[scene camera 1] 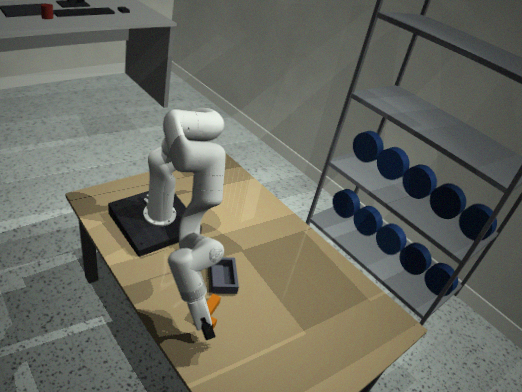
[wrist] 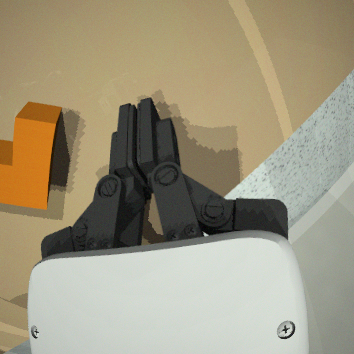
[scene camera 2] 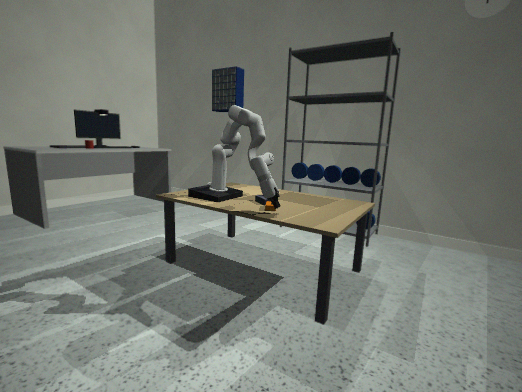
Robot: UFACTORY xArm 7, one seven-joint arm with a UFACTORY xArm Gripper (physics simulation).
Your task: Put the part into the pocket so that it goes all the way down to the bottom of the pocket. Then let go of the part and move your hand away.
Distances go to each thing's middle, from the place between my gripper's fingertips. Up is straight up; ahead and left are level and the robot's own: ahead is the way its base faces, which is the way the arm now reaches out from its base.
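I have my gripper 20 mm above the orange L-shaped part (wrist: 36, 124) at this moment, 70 mm beyond it and 80 mm to the right of it. The grey block with pocket (scene camera 1: 224, 279) is 10 mm lower than my hand, 220 mm to the left of it and 160 mm behind it.
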